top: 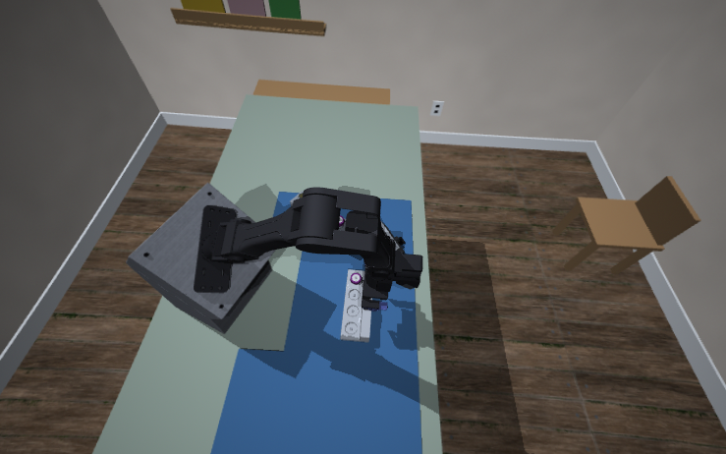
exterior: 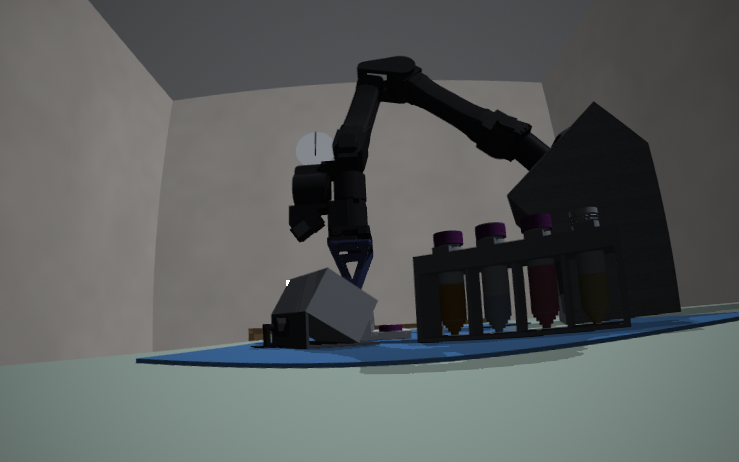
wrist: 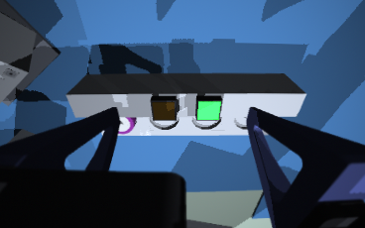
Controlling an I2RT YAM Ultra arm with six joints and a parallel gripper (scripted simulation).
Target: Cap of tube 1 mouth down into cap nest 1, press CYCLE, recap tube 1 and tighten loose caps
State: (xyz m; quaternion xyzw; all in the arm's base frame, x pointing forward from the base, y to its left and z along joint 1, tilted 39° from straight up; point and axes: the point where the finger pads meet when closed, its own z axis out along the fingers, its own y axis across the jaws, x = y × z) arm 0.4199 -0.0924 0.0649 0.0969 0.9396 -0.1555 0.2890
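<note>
The threaded neck of tube 1 is 370 mm to the left of my hand, 150 mm behind it and 30 mm above it. From my hand the other things lie so: green ready key 150 mm to the left, 70 mm ahead, 20 mm below; key desk 170 mm to the left, 80 mm ahead, 30 mm below; blue cycle key 200 mm to the left, 60 mm ahead, 20 mm below.
</note>
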